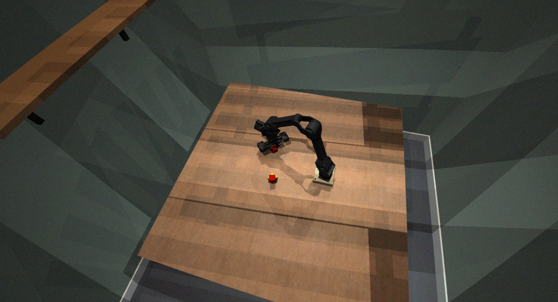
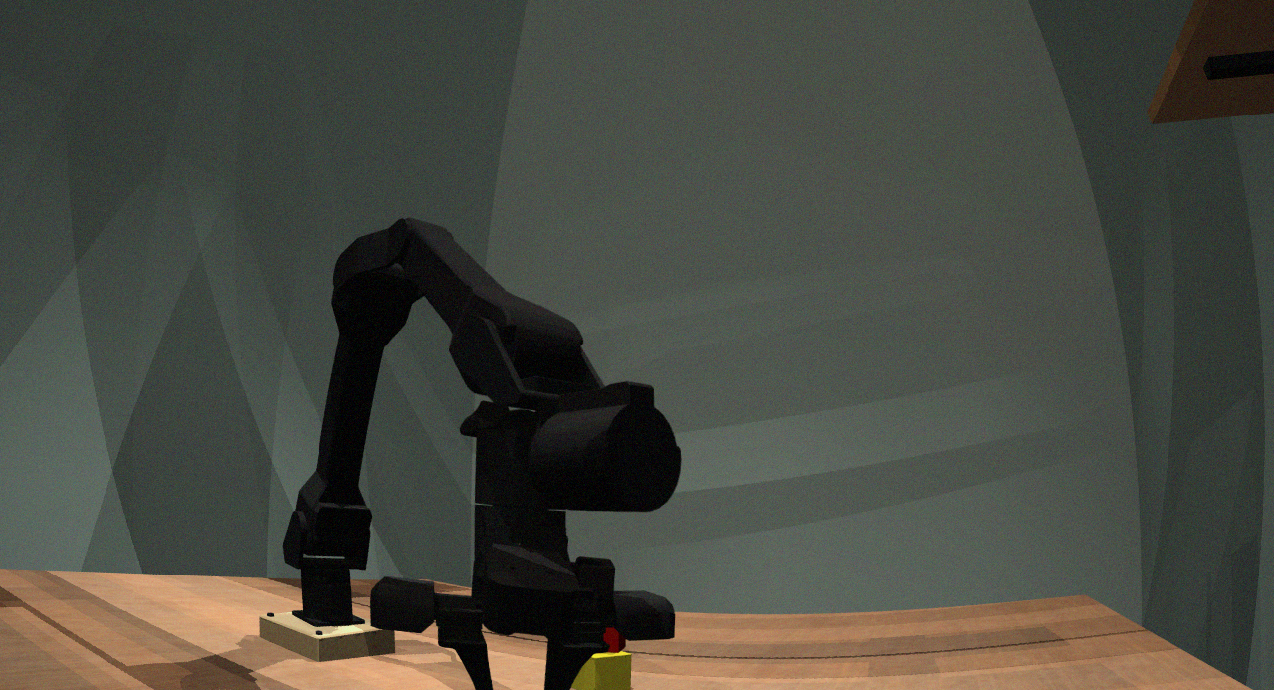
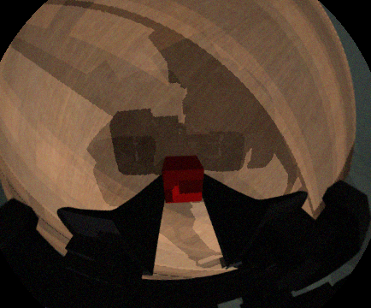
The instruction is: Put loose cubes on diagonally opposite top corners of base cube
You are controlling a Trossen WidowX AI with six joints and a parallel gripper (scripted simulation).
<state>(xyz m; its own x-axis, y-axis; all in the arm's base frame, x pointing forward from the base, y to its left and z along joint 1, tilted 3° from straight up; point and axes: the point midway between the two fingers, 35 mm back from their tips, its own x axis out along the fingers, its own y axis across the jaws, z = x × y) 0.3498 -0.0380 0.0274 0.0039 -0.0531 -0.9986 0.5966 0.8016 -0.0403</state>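
Now: gripper tip 8 cm past the yellow cube and 18 cm to the right of it.
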